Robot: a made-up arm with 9 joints. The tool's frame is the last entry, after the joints.
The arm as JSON. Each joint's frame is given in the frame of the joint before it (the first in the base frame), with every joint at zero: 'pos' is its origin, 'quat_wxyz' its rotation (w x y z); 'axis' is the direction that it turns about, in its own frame. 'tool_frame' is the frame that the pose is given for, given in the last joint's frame.
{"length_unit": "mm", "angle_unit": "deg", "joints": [
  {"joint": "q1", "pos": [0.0, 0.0, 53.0], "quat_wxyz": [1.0, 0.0, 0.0, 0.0], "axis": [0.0, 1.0, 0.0]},
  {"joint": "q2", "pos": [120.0, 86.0, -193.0], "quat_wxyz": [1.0, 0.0, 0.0, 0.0], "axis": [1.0, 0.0, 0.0]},
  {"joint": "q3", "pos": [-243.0, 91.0, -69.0], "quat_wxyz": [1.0, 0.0, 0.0, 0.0], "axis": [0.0, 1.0, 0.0]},
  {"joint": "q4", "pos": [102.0, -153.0, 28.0], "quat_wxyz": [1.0, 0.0, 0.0, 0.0], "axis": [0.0, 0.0, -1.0]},
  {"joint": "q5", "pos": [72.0, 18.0, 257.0], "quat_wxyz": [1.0, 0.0, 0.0, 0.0], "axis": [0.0, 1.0, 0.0]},
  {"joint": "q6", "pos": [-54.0, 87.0, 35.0], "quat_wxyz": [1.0, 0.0, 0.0, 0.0], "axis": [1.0, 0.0, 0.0]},
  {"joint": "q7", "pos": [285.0, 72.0, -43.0], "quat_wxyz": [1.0, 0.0, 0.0, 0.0], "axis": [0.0, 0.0, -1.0]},
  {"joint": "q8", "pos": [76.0, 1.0, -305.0], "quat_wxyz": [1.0, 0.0, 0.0, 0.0], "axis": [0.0, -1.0, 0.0]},
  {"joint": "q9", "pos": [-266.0, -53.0, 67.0], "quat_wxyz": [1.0, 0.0, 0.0, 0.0], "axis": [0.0, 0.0, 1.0]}
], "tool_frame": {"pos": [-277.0, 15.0, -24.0], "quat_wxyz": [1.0, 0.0, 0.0, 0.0]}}
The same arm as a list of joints. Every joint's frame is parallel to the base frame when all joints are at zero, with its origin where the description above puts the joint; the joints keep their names.
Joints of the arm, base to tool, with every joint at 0 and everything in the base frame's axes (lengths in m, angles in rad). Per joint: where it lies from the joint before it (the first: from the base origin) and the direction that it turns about. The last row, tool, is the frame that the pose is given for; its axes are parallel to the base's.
q1: xyz 0 0 0.053 axis 0 1 0
q2: xyz 0.12 0.086 -0.193 axis 1 0 0
q3: xyz -0.243 0.091 -0.069 axis 0 1 0
q4: xyz 0.102 -0.153 0.028 axis 0 0 -1
q5: xyz 0.072 0.018 0.257 axis 0 1 0
q6: xyz -0.054 0.087 0.035 axis 1 0 0
q7: xyz 0.285 0.072 -0.043 axis 0 0 -1
q8: xyz 0.076 0.001 -0.305 axis 0 -1 0
q9: xyz -0.266 -0.053 0.067 axis 0 0 1
tool: xyz -0.277 0.015 -0.024

